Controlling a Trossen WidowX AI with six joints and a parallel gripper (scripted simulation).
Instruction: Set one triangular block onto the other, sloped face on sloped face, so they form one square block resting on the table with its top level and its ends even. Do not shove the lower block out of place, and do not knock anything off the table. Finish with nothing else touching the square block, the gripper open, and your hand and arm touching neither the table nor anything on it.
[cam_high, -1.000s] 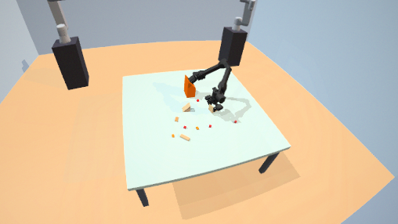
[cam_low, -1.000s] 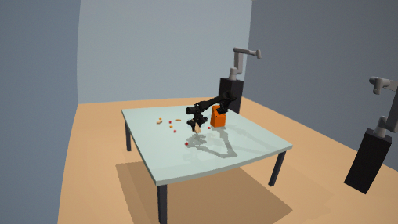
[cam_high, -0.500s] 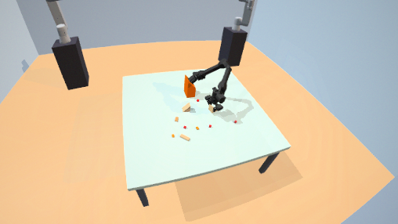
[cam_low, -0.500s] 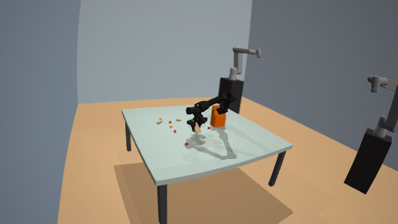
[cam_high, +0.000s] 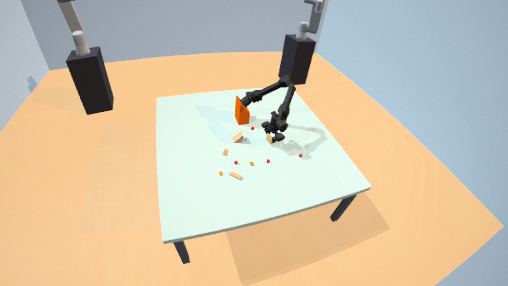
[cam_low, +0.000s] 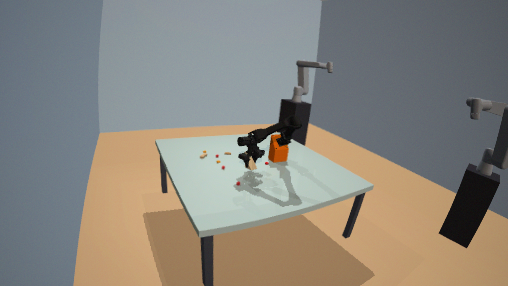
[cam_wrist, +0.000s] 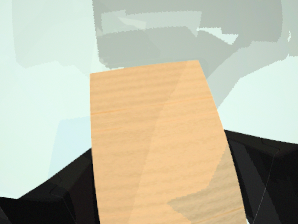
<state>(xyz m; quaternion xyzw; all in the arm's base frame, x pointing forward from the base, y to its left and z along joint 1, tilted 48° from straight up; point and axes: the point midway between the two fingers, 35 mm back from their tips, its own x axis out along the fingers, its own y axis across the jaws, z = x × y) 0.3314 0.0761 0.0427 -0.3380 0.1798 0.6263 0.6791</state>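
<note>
Right now the tan triangular block is 10 mm to the right of my gripper tip and 10 mm above it. The rest, counted from my gripper tip: flat wooden bar 190 mm ahead, 330 mm to the right, 20 mm below.
</note>
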